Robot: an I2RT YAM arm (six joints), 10 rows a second.
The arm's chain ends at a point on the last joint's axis. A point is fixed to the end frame.
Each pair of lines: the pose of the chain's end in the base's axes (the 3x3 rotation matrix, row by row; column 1 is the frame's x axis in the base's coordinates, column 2 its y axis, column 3 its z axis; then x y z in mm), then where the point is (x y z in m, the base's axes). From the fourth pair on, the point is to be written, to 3 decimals.
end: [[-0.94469, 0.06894, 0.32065], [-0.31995, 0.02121, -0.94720], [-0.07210, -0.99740, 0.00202]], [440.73, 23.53, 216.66]
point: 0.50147 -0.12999 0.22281
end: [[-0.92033, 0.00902, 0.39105], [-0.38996, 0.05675, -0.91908], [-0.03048, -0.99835, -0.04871]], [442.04, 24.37, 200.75]
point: 0.51448 -0.12409 0.19817
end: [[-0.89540, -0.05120, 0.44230], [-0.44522, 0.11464, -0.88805], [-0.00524, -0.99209, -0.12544]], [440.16, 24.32, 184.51]
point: 0.52115 -0.11884 0.16903
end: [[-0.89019, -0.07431, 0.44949], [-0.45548, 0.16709, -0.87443], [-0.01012, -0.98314, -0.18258]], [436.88, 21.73, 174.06]
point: 0.519 -0.119 0.149
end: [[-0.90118, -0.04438, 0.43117], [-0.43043, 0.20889, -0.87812], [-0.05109, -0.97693, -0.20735]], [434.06, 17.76, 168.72]
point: 0.513 -0.124 0.140
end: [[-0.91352, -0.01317, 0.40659], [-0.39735, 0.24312, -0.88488], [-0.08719, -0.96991, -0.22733]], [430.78, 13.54, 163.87]
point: 0.506 -0.130 0.132
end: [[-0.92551, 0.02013, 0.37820], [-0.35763, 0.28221, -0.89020], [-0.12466, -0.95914, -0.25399]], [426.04, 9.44, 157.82]
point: 0.496 -0.136 0.122
